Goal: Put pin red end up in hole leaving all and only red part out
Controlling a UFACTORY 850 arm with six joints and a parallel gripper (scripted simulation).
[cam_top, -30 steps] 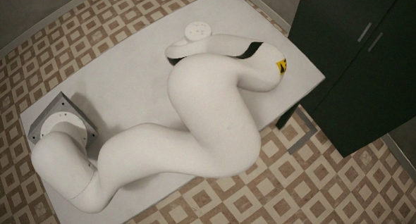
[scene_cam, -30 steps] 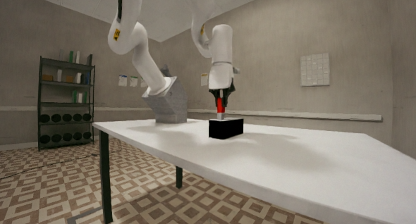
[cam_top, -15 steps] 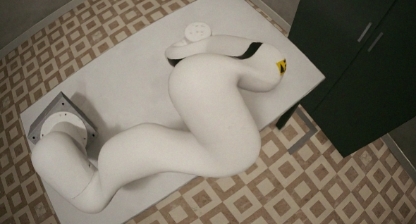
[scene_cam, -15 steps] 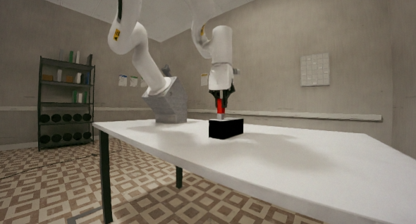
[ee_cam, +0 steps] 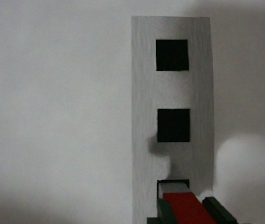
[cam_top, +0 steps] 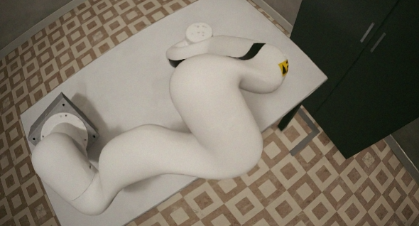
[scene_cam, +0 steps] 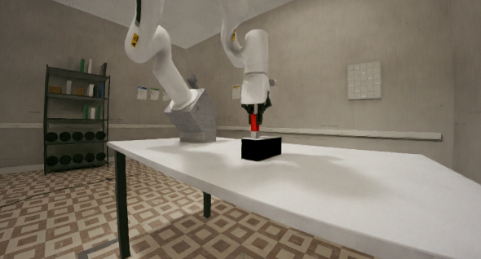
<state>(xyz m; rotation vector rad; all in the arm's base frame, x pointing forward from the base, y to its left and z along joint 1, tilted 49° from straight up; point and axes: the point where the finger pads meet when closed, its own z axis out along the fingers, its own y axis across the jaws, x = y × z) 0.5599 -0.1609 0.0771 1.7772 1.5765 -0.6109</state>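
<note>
My hand is 1 cm above the pin. From my hand the other things lie so: black block (11 cm below, 6 cm to the left, 1 cm ahead).
</note>
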